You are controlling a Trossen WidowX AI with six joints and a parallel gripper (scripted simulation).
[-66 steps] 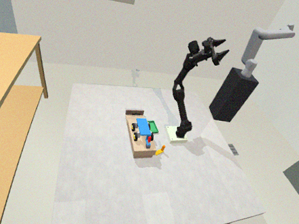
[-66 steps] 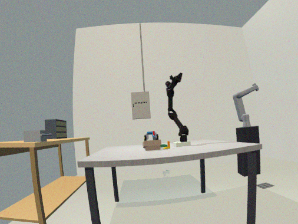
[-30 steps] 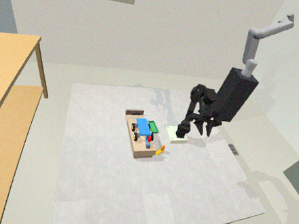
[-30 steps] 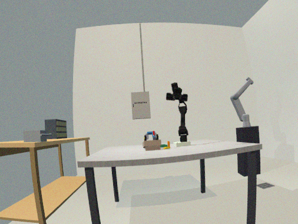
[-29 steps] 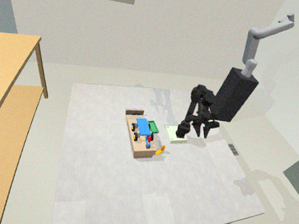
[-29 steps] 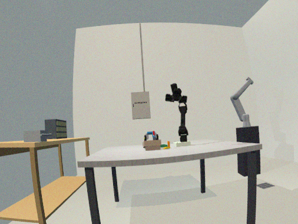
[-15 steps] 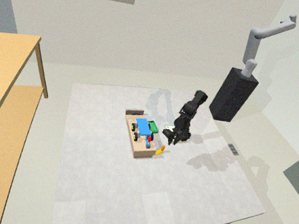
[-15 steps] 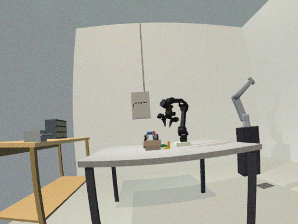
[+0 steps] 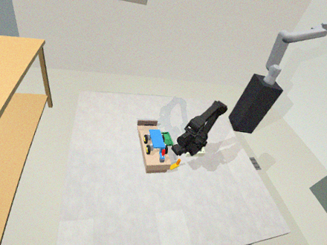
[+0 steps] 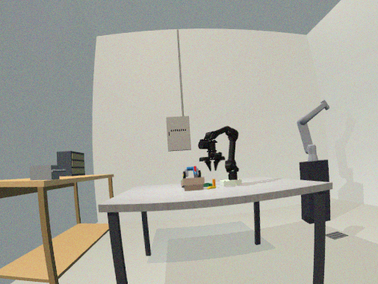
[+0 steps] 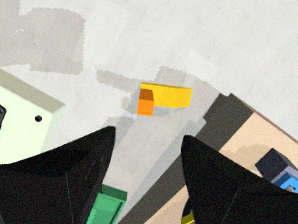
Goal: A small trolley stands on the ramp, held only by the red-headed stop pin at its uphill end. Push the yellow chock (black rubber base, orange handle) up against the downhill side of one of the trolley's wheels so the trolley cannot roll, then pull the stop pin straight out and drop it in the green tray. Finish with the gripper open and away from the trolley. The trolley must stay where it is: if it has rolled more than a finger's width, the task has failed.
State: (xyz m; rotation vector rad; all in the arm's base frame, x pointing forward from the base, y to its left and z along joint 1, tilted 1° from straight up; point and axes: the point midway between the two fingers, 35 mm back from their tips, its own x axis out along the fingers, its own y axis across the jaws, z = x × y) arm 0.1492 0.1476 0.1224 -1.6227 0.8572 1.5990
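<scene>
The yellow chock lies 20 mm ahead of my gripper tip, 10 mm to the left of it and 100 mm below it. Also, from my gripper tip: blue trolley (160 mm ahead, 70 mm to the right, 10 mm below); red-headed stop pin (120 mm ahead, 30 mm to the left, 10 mm above); green tray (70 mm ahead, 220 mm to the right, 130 mm below).
</scene>
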